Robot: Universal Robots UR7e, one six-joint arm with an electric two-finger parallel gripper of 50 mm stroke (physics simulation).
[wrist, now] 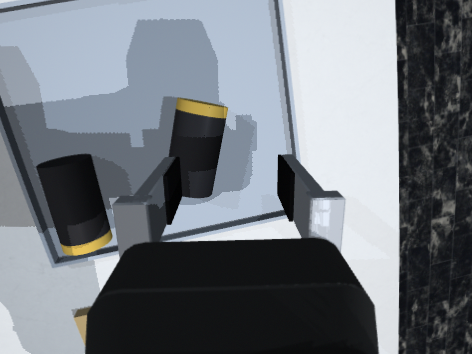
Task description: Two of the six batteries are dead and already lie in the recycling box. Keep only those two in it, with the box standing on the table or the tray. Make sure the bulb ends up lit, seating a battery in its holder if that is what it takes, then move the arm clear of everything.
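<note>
A square, pale blue container with a dark rim line, seemingly the recycling box, holds two black batteries. One battery lies tilted, its yellow end toward the top of the view, with its lower end beside and partly behind the left finger. The other battery lies near the lower left corner, its yellow end toward the bottom. My gripper is wide open and empty, above the container's near edge. The bulb does not show, and the other batteries do not show.
A corner of a tan wooden board shows at the lower left, mostly hidden by the gripper body. The white table top ends at the right, beside a dark marbled surface. Arm and gripper shadows fall across the container.
</note>
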